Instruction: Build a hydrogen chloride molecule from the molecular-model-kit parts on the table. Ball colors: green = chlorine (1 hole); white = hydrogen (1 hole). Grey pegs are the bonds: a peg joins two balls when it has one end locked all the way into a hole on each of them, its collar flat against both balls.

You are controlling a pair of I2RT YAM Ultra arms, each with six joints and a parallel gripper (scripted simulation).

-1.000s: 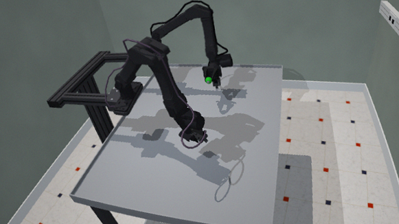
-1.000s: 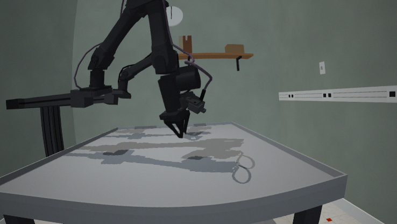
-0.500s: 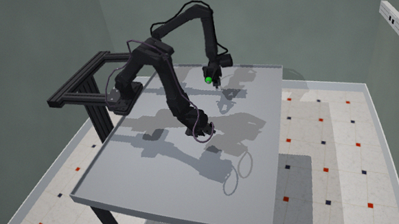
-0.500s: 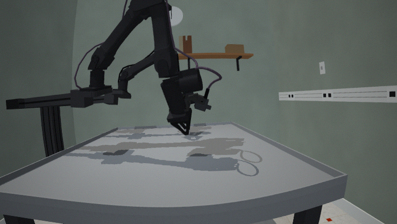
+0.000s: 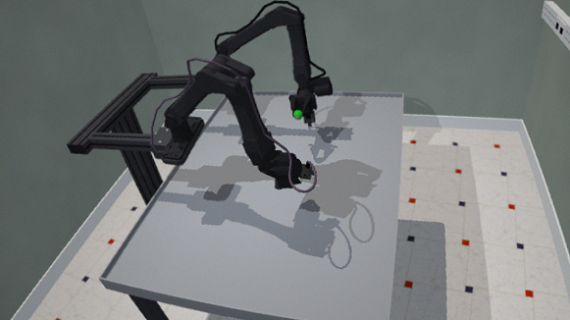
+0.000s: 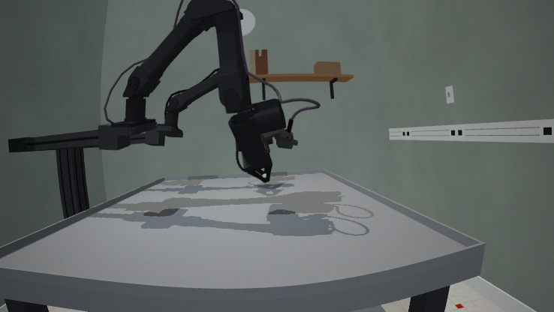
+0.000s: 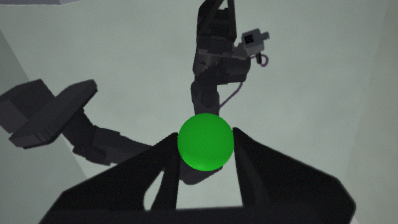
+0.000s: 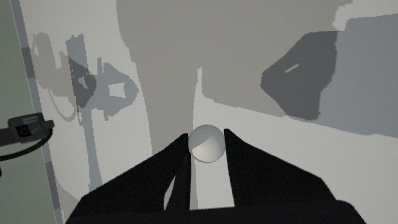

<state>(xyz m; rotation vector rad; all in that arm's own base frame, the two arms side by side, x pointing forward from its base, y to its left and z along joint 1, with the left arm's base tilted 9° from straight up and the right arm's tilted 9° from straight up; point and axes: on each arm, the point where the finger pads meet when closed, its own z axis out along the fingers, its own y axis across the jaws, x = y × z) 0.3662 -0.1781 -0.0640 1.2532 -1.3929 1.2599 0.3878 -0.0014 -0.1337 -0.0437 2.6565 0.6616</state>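
Observation:
Now: the grey peg 230 mm to the left of my right hand, 90 mm above it and 30 mm behind it. The rest, counted from my right hand: green ball: 250 mm to the left, 90 mm above, 30 mm behind; then white ball: right at my right hand.
Now: left hand 10 mm to the left of the green ball. Round my left hand: white ball 30 mm ahead, 250 mm to the right, 100 mm below; then grey peg 20 mm to the right.

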